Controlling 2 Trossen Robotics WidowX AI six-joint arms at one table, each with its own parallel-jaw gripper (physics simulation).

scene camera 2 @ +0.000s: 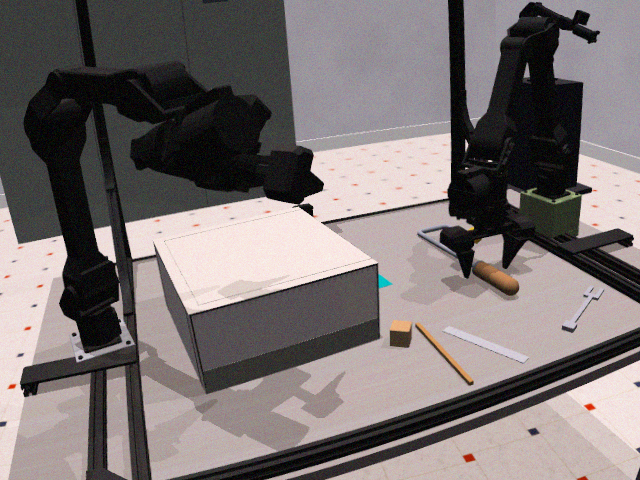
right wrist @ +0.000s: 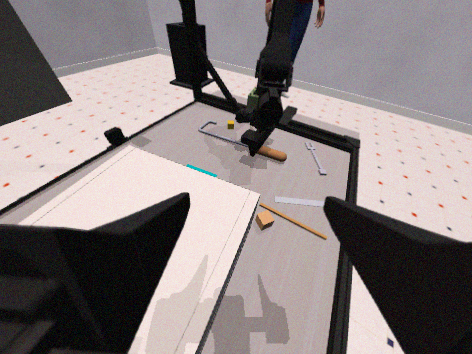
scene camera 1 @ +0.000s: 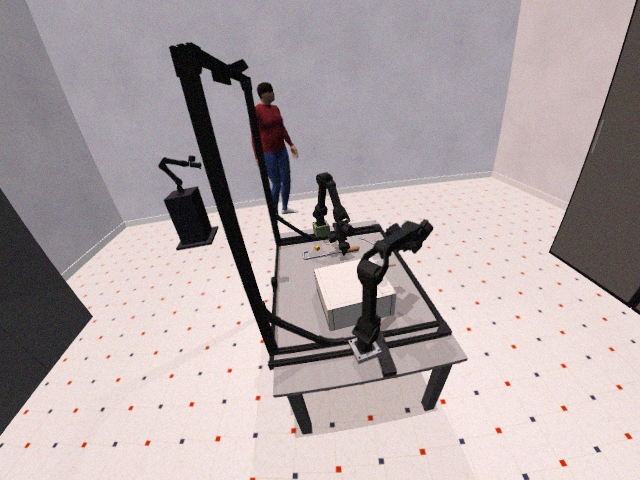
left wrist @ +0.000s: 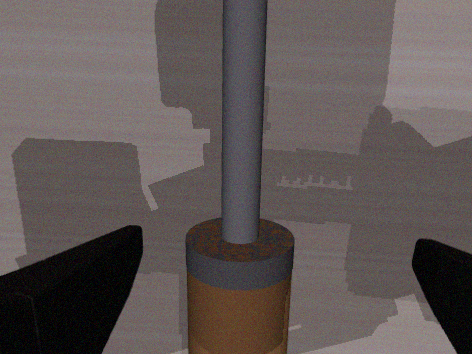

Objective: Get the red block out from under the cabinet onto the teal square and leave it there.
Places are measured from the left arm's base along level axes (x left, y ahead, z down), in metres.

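Pixels of known places: left gripper, fingertip midpoint: (scene camera 2: 485, 272) (right wrist: 257, 149) (scene camera 1: 342, 251) (left wrist: 277, 245); right gripper, fingertip midpoint: (right wrist: 256, 200); left arm's base, link origin: (scene camera 2: 551, 193) (scene camera 1: 320, 223); right arm's base, link origin: (scene camera 2: 100, 339) (scene camera 1: 364, 345).
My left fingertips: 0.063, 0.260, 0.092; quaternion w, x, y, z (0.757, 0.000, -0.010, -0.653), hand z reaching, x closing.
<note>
For each thing: its middle in the pictures, then the offset to it from my left fingertips, as dx, dy, dz. "spot": a spot on its surface instead.
- white cabinet, body centre: (scene camera 2: 258, 286) (right wrist: 147, 245) (scene camera 1: 352, 291) -0.098, +0.425, -0.062
- teal square, surface spot: (scene camera 2: 384, 281) spot: -0.099, +0.172, +0.005
- hooked metal rod with a wooden handle, body centre: (scene camera 2: 473, 253) (right wrist: 242, 137) (scene camera 1: 330, 250) -0.069, -0.031, -0.007
- wooden cube, body centre: (scene camera 2: 400, 333) (right wrist: 264, 220) +0.089, +0.267, -0.009
- thin stick, body centre: (scene camera 2: 442, 351) (right wrist: 291, 220) +0.153, +0.234, +0.002
- flat strip, body centre: (scene camera 2: 484, 343) (right wrist: 301, 201) +0.173, +0.165, +0.005
- grey wrench-like tool, body centre: (scene camera 2: 583, 307) (right wrist: 315, 157) +0.202, -0.049, +0.003
- yellow cube, body centre: (right wrist: 230, 124) (scene camera 1: 317, 247) -0.141, -0.098, -0.007
The white cabinet (scene camera 1: 338, 281) (scene camera 2: 268, 258) (right wrist: 125, 195) stands on the table. The red block does not show in any view. Part of the teal square (scene camera 2: 384, 281) (right wrist: 201, 170) shows past the cabinet's edge. A hooked metal rod with a wooden handle (scene camera 2: 498, 279) (left wrist: 237, 315) (right wrist: 273, 153) lies on the table. My left gripper (scene camera 2: 486, 271) (left wrist: 277, 245) is open over the handle's rod end, one finger on each side, with nothing held. My right gripper (right wrist: 256, 200) is open and empty, high over the cabinet.
A wooden cube (scene camera 2: 400, 333) (right wrist: 265, 220), a thin stick (scene camera 2: 444, 353) (right wrist: 295, 221), a flat strip (scene camera 2: 485, 344) and a grey wrench-like tool (scene camera 2: 584, 308) (right wrist: 316, 159) lie on the table. A yellow cube (scene camera 1: 316, 248) (right wrist: 230, 124) lies near the hook. A green box (scene camera 2: 550, 214) surrounds the left arm's base.
</note>
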